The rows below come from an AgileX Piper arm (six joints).
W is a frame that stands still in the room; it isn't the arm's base.
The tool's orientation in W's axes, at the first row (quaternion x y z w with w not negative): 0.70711, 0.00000, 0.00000, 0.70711
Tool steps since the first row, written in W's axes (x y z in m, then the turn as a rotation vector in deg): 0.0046, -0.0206, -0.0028, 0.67, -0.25, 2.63; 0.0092, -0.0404, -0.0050, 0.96, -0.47, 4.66; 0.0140, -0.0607, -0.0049, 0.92, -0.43, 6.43; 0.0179, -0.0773, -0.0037, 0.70, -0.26, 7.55; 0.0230, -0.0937, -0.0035, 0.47, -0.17, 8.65; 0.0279, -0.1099, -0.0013, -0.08, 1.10, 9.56; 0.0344, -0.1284, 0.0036, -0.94, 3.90, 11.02; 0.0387, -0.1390, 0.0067, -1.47, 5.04, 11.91; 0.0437, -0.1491, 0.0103, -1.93, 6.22, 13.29; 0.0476, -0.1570, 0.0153, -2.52, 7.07, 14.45; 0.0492, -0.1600, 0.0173, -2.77, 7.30, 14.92; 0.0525, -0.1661, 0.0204, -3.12, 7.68, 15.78; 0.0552, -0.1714, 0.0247, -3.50, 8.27, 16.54
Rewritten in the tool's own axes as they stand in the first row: 0.0046, -0.0028, 0.0206, 0.67, 2.63, 0.25; 0.0092, -0.0050, 0.0404, 0.96, 4.66, 0.47; 0.0140, -0.0049, 0.0607, 0.92, 6.43, 0.43; 0.0179, -0.0037, 0.0773, 0.70, 7.55, 0.26; 0.0230, -0.0035, 0.0937, 0.47, 8.65, 0.17; 0.0279, -0.0013, 0.1099, -0.08, 9.56, -1.10; 0.0344, 0.0036, 0.1284, -0.94, 11.02, -3.90; 0.0387, 0.0067, 0.1390, -1.47, 11.91, -5.04; 0.0437, 0.0103, 0.1491, -1.93, 13.29, -6.22; 0.0476, 0.0153, 0.1570, -2.52, 14.45, -7.07; 0.0492, 0.0173, 0.1600, -2.77, 14.92, -7.30; 0.0525, 0.0204, 0.1661, -3.12, 15.78, -7.68; 0.0552, 0.0247, 0.1714, -3.50, 16.54, -8.27
